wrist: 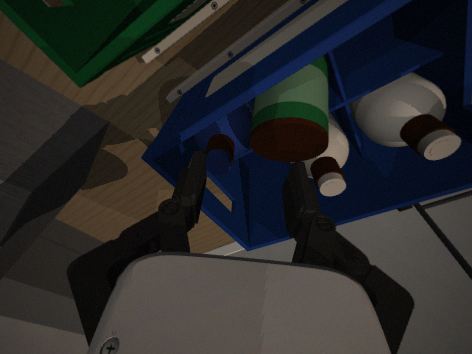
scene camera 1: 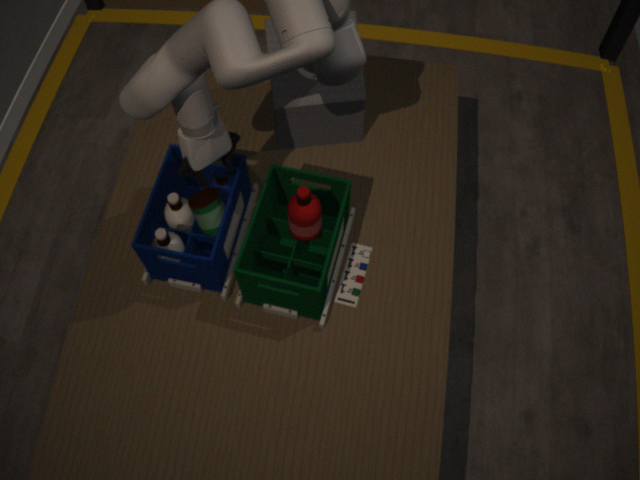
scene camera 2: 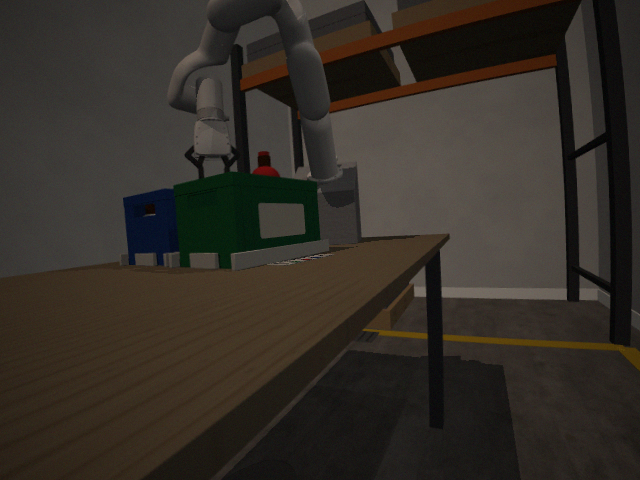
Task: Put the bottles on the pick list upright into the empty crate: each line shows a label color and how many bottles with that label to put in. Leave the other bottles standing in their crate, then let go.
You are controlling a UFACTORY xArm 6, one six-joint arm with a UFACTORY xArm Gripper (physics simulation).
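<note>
My gripper is open and empty over the back end of the blue crate. A blue bottle with a brown neck stands there by the left fingertip in the wrist view. A green-labelled bottle shows its wide brown end upward, beside the other fingertip. Two white bottles, one beside it and one farther forward, stand upright. A red bottle stands upright in the green crate.
The pick list lies right of the green crate, with white, blue, red and green marks; its counts are too small to read. White rails border the crates on the wooden table. Shelving stands behind.
</note>
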